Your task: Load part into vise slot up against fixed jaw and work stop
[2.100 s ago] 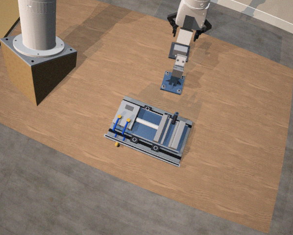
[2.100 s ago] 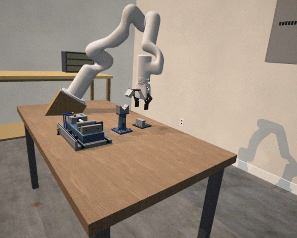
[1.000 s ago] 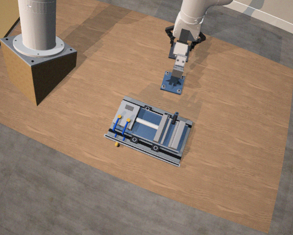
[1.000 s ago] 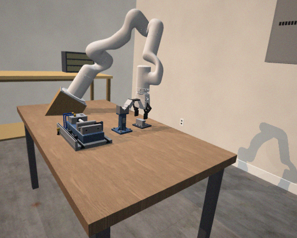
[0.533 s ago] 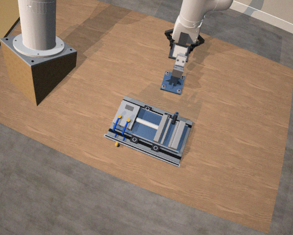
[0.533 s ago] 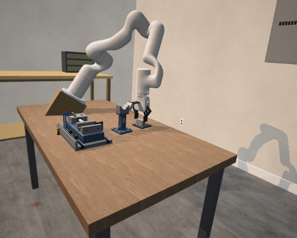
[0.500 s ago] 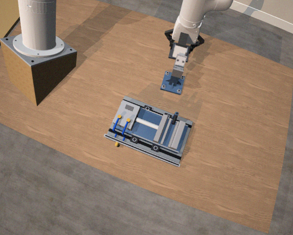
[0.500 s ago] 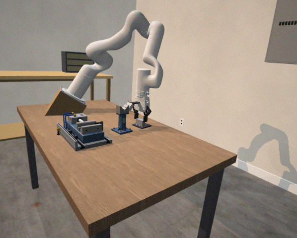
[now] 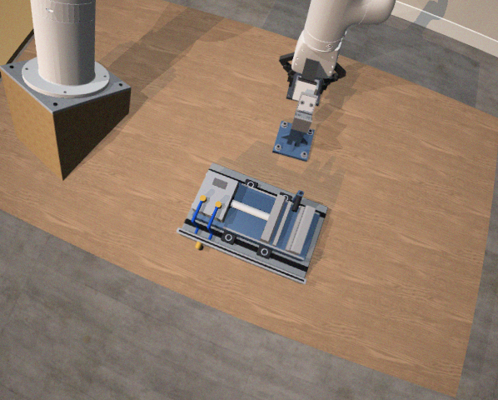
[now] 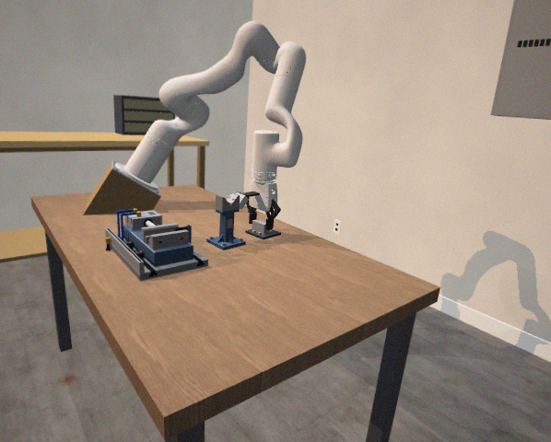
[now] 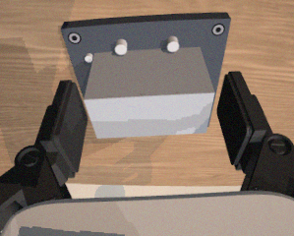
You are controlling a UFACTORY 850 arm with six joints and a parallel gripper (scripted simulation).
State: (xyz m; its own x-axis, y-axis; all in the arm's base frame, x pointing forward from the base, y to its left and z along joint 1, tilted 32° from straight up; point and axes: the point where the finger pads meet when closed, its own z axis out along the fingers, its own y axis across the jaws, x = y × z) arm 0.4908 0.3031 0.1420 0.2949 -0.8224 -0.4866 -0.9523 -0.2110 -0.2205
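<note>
Now: hand 20 mm above the part and 10 mm to the right of it. Also, from my hand: work stop: 320 mm to the right, 130 mm ahead, 50 mm above; V-block post: 150 mm to the right, 50 mm ahead, 20 mm above; infeed plate: 40 mm below, 10 mm to the left.
</note>
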